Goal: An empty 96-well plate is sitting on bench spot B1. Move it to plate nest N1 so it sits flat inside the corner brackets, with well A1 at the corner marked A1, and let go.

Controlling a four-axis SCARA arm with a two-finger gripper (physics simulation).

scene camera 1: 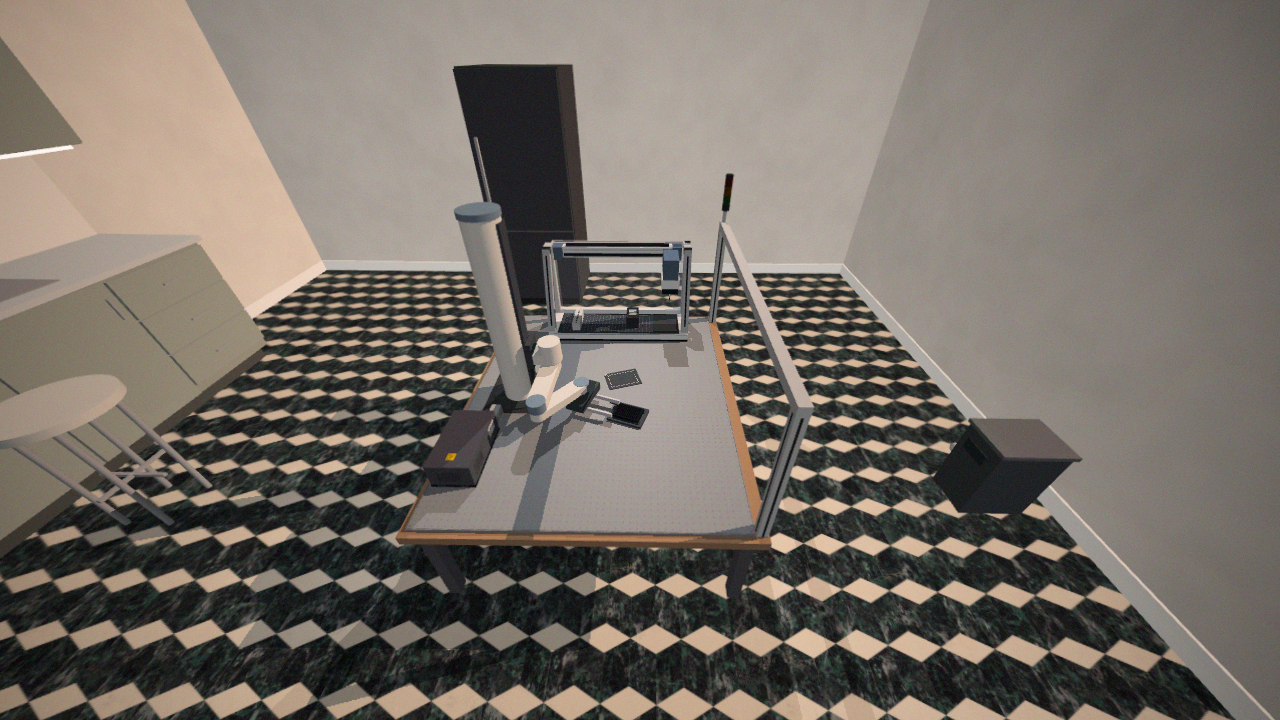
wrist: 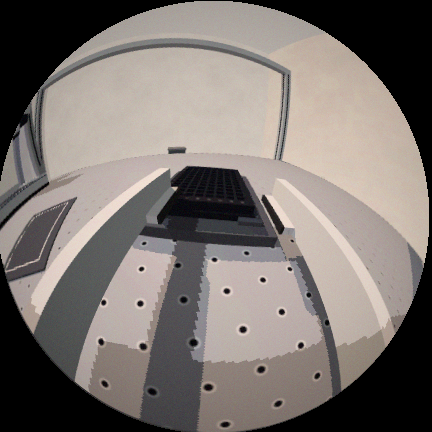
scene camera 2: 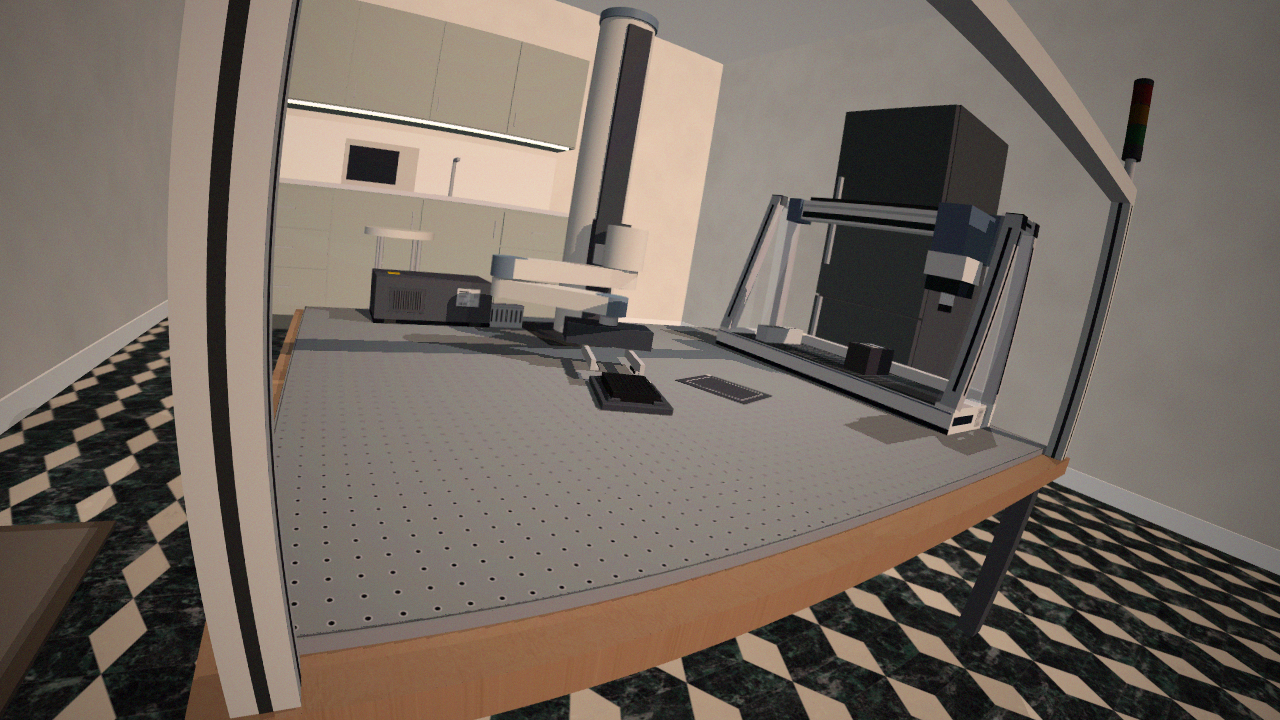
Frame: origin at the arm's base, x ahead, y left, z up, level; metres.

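Seen in the pictures: gripper, fingertip midpoint: [scene camera 1: 615,408] [wrist: 222,182] [scene camera 2: 618,367]; arm's base at its link origin: [scene camera 1: 522,393].
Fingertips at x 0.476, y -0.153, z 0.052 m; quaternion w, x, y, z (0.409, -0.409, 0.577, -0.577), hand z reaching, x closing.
Offsets run from my fingertips to a thing's middle. "spot": to the spot under its first point.
The black 96-well plate {dy -0.004, dx +0.056, dz -0.020 m} [scene camera 1: 631,413] [scene camera 2: 629,386] [wrist: 212,185] sits over the dark plate nest N1 {dy -0.005, dx +0.056, dz -0.031 m} [scene camera 1: 637,425] [scene camera 2: 635,408] [wrist: 215,239]. In the wrist view a strip of nest floor shows in front of its near edge. Whether it lies fully flat inside the brackets is too dark to tell, and the A1 mark cannot be read. My gripper [scene camera 1: 612,409] [scene camera 2: 612,362] [wrist: 222,182] is shut with nothing held. Its two pads stand apart at the near end of the nest, with most of the plate beyond them.
The dark bench spot with a white outline {spot: dy +0.268, dx +0.020, dz -0.037 m} [scene camera 1: 623,377] [scene camera 2: 723,388] [wrist: 37,240] lies beside the nest. A gantry frame {spot: dy +0.603, dx -0.002, dz -0.015 m} [scene camera 1: 622,337] [scene camera 2: 841,386] stands at the table's back. A dark box {spot: dy -0.301, dx -0.566, dz +0.075 m} [scene camera 1: 463,447] [scene camera 2: 429,298] stands near the arm's column [scene camera 1: 494,304] [scene camera 2: 597,143].
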